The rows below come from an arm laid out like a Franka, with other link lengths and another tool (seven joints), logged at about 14 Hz.
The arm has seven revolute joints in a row. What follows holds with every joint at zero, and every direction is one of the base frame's.
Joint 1 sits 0.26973 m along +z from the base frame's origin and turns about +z.
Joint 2 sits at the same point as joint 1 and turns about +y.
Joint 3 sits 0.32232 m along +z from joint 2 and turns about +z.
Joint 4 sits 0.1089 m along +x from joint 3 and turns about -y.
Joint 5 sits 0.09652 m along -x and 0.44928 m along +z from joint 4 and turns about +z.
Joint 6 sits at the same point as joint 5 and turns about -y.
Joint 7 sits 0.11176 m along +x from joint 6 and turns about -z.
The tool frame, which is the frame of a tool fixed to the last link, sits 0.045 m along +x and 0.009 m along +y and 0.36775 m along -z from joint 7; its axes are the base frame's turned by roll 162.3, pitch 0 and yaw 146.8 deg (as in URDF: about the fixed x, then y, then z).
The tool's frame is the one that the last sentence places.
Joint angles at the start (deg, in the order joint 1, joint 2, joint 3, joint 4, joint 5, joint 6, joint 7): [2.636 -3.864 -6.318 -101.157 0.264 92.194 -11.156]
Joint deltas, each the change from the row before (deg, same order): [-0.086 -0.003 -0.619 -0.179 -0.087 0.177 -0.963]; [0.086 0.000 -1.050 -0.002 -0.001 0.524 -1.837]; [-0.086 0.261 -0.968 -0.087 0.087 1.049 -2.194]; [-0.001 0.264 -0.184 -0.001 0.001 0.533 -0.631]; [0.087 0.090 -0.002 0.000 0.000 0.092 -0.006]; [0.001 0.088 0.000 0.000 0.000 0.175 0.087]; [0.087 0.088 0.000 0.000 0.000 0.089 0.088]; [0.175 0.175 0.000 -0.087 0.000 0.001 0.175]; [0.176 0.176 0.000 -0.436 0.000 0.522 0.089]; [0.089 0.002 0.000 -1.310 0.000 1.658 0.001]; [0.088 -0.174 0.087 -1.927 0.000 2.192 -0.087]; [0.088 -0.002 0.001 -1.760 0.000 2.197 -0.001]
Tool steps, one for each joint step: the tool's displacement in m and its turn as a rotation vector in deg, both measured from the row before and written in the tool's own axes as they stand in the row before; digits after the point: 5 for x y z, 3 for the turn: [-0.00311 -0.00744 -0.00097 -0.018 0.084 -0.255]; [-0.00634 -0.00730 -0.00387 -0.322 -0.150 -0.977]; [-0.00904 -0.00769 -0.00141 -0.400 -0.239 -1.271]; [-0.00376 -0.00118 0.00136 -0.062 -0.119 -0.501]; [-0.00029 0.00081 0.00113 0.018 0.020 -0.087]; [-0.00117 0.00009 0.00062 -0.012 -0.111 0.057]; [-0.00031 0.00078 0.00111 0.018 -0.007 0.001]; [0.00093 0.00072 0.00339 0.112 0.226 0.077]; [-0.00039 0.00044 0.00575 0.064 0.096 -0.054]; [-0.00289 -0.00109 0.00968 -0.094 -0.292 -0.179]; [-0.00201 -0.00118 0.01291 -0.137 -0.316 -0.370]; [-0.00285 -0.00214 0.01288 -0.121 -0.376 -0.206]
